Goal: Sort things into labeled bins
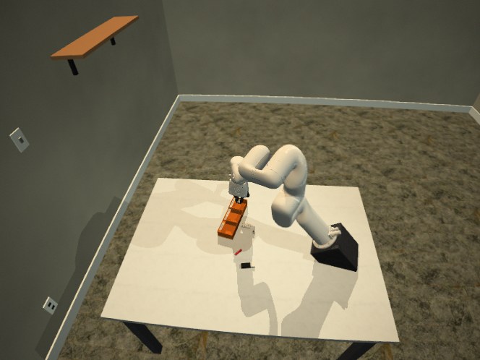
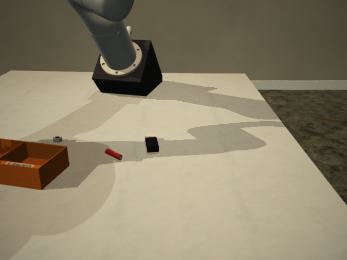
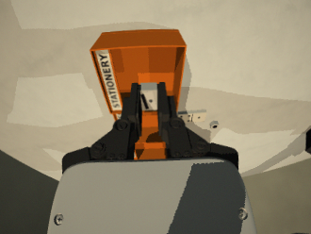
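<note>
The black thing lies 14 cm behind my hand, 34 cm to the left of it and 7 cm below it. The rest, counted from my hand: white domino 6 cm behind, 11 cm to the left, 8 cm below; grey ribbed block 1 cm below; grey nut 12 cm behind, 14 cm to the left, 8 cm below.
</note>
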